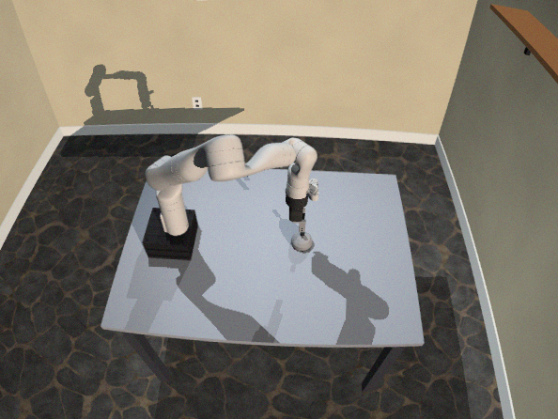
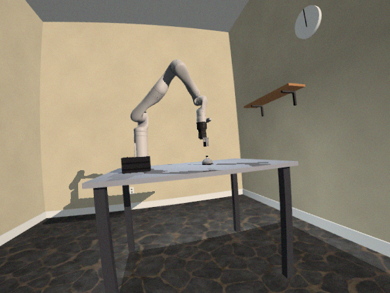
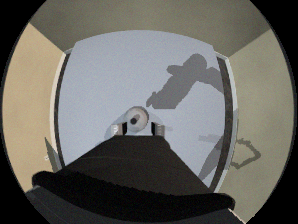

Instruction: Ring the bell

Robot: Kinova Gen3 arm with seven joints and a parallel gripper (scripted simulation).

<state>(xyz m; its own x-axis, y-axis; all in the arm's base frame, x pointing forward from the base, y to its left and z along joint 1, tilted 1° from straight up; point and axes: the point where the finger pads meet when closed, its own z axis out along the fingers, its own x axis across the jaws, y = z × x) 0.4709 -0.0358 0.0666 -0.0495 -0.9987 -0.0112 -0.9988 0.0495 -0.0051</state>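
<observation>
My gripper is now 100 mm above the bell button, 20 mm to the right of it and 10 mm short of it. The rest, counted from my hand: silver dome bell (110 mm below, 20 mm to the left, 10 mm ahead).
</observation>
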